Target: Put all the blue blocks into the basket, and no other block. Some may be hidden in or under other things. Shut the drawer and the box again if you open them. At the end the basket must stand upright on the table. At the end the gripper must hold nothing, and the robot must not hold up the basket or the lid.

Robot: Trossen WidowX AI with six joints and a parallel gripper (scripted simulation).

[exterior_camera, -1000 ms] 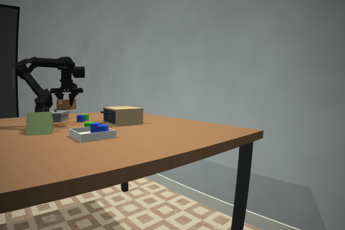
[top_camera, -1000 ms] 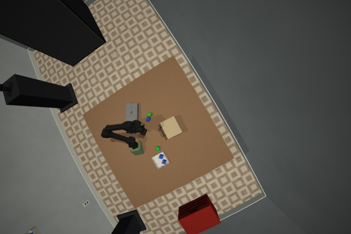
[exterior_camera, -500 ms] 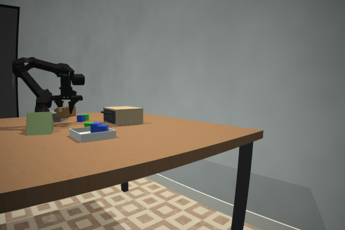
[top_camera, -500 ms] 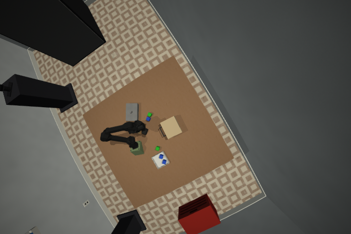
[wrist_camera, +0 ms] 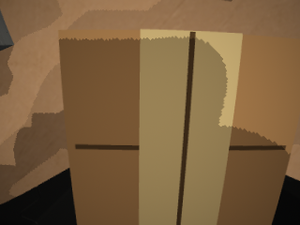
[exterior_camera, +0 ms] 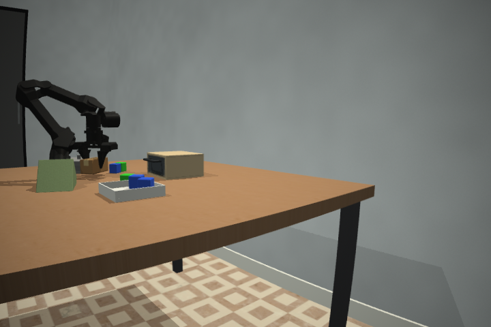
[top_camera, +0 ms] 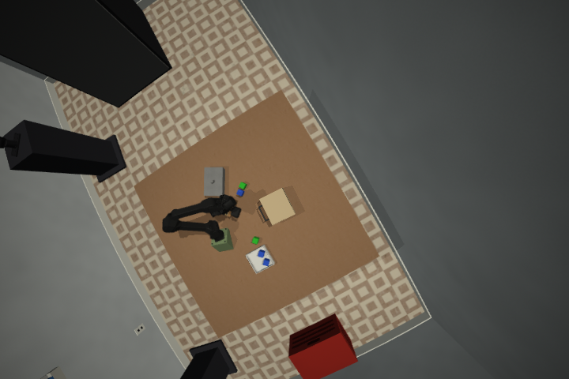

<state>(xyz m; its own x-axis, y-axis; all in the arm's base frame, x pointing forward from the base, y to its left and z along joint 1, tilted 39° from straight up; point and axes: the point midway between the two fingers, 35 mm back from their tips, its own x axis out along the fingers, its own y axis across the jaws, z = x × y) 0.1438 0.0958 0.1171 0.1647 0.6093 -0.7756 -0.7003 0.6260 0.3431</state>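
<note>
Now: the white basket 3 cm ahead of my hand, 40 cm to the right of it and 5 cm below it. The rest, counted from my hand: brown box (2 cm below); then grey lidded box (3 cm behind, 20 cm to the left, 1 cm below); then tan drawer unit (30 cm ahead, 12 cm to the right, 3 cm below).
</note>
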